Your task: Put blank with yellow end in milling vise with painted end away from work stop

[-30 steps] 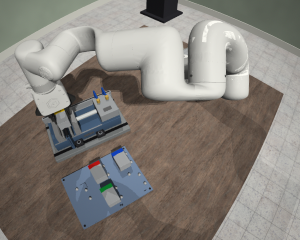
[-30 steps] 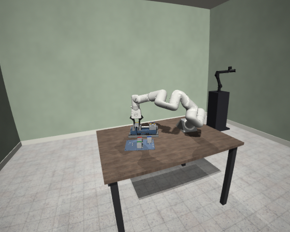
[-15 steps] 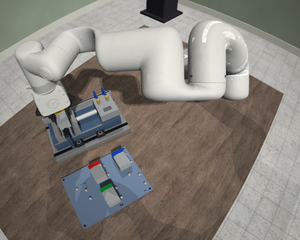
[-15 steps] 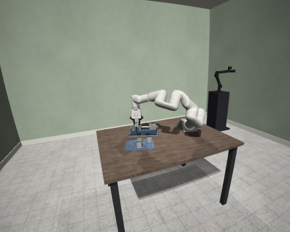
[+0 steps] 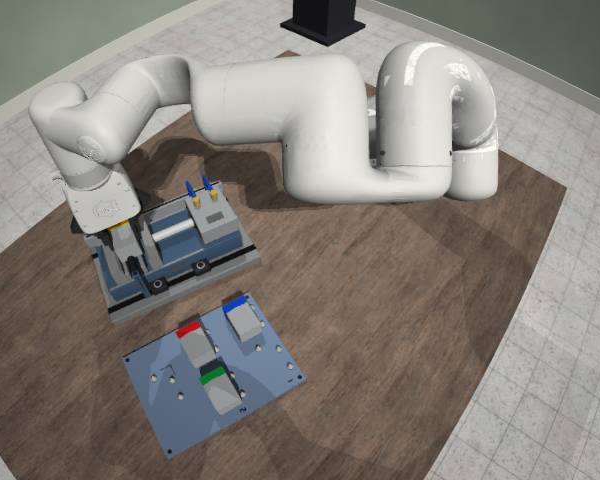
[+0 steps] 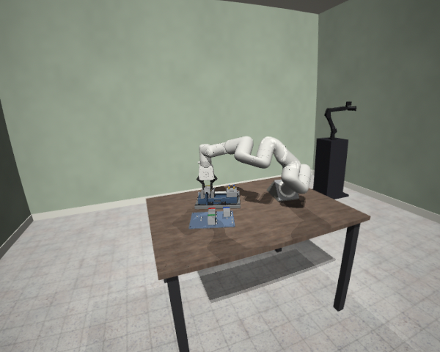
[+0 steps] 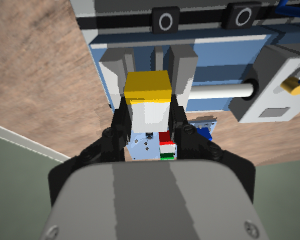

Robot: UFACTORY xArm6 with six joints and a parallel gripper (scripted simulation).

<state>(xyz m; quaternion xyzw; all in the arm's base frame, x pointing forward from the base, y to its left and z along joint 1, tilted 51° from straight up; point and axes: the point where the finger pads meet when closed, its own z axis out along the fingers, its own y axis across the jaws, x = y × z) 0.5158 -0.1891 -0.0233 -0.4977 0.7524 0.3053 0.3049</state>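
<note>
Now: the yellow-ended blank 20 mm below my hand. Also, from my hand: screw rod: 80 mm behind, 50 mm below, 30 mm to the left; vise: 80 mm below, 60 mm behind, 20 mm to the left; black work stop: 50 mm to the left, 30 mm below, 20 mm ahead.
</note>
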